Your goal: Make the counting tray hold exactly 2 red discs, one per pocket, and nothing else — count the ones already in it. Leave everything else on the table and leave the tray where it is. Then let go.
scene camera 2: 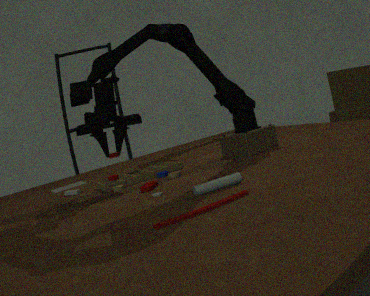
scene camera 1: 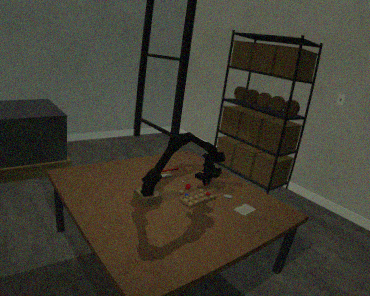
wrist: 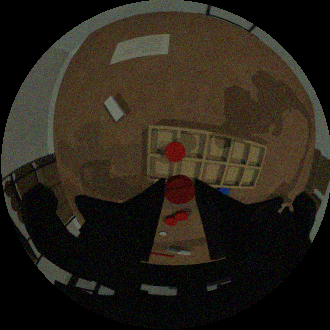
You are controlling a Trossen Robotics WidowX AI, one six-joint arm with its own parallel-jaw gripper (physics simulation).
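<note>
My gripper [scene camera 1: 206,183] [scene camera 2: 114,154] [wrist: 179,182] is shut on a red disc [scene camera 2: 114,155] [wrist: 179,190], held above the table near the tray's long side. The pale, two-row counting tray [scene camera 1: 198,203] [wrist: 148,152] lies below. Another red disc [scene camera 1: 208,193] [scene camera 2: 113,177] [wrist: 175,151] is at the tray's end; in the wrist view it overlaps the divider between the two end columns, and its exact seating is unclear. Two more red discs [wrist: 171,220] [wrist: 181,215] lie close together outside the tray. A blue disc [scene camera 1: 186,195] [scene camera 2: 162,174] [wrist: 223,191] lies beside the tray.
A white block [scene camera 1: 227,196] [scene camera 2: 72,192] [wrist: 114,108] and pale sheet [scene camera 1: 245,209] [wrist: 142,48] lie past the tray's end. A small white disc [scene camera 2: 157,194] [wrist: 163,233], white cylinder [scene camera 2: 217,183] and red rod [scene camera 2: 200,210] [scene camera 1: 170,170] lie on the other side. Pale discs [scene camera 2: 118,188] [scene camera 2: 173,174] show near the tray.
</note>
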